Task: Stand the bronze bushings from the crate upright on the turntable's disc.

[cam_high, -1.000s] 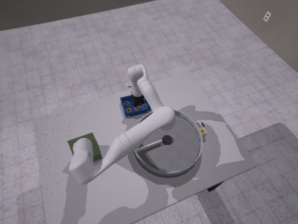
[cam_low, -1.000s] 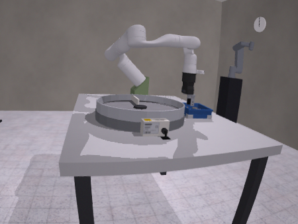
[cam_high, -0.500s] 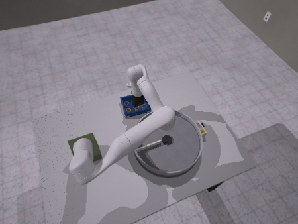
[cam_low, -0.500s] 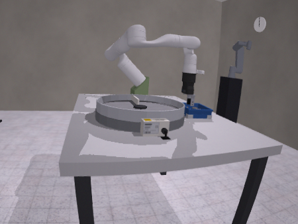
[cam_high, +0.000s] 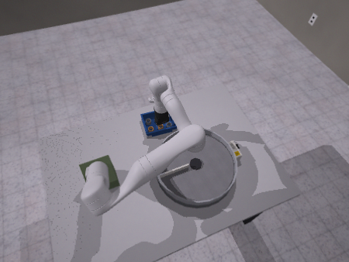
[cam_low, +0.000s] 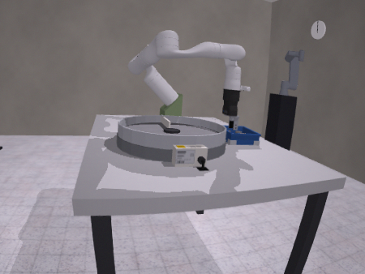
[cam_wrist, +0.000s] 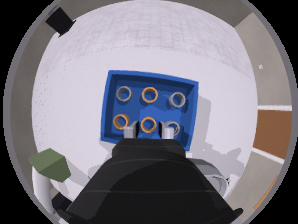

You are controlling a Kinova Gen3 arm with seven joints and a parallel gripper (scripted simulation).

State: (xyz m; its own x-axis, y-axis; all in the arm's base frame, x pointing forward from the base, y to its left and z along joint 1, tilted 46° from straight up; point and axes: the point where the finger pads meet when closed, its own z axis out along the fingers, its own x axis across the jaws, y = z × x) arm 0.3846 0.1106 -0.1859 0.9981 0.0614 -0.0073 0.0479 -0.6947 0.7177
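The crate lies 50 mm below my hand and 30 mm to the left of it. From my hand the other things lie so: turntable (310 mm to the right, 110 mm ahead, 20 mm below); then turntable disc (310 mm to the right, 90 mm ahead, 20 mm below).
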